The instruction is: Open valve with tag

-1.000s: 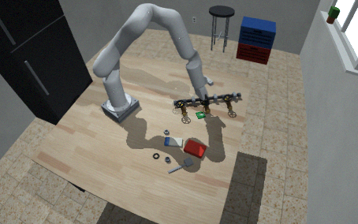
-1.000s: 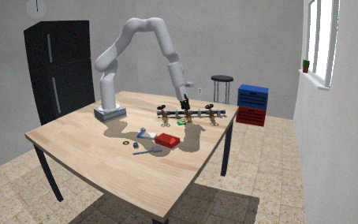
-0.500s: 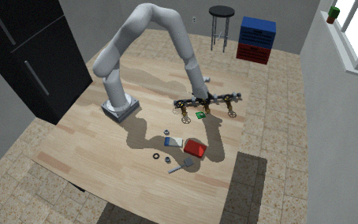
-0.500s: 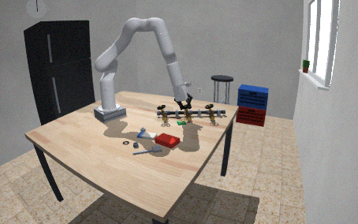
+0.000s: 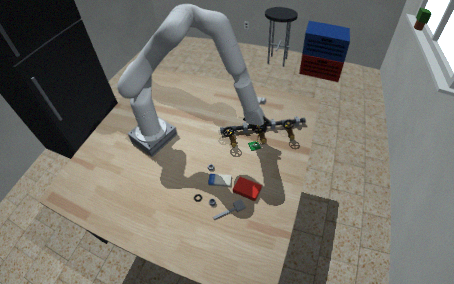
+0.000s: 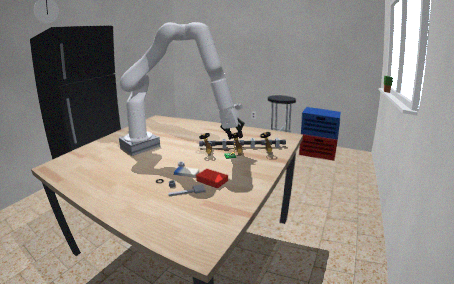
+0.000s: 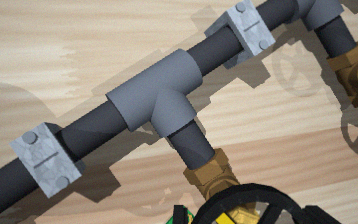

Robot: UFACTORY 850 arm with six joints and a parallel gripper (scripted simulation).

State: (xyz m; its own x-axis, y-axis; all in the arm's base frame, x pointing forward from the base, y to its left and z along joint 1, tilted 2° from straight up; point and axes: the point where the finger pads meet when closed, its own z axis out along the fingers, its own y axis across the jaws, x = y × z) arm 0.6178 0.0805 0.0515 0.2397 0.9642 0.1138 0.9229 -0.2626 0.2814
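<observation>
Right now the green tag is 30 mm behind my hand, 50 mm to the right of it and 100 mm below it. Also, from my hand: grey scraper: 60 mm behind, 440 mm to the right, 100 mm below; then red box: 10 mm behind, 330 mm to the right, 90 mm below; then white block: 150 mm behind, 300 mm to the right, 100 mm below.
</observation>
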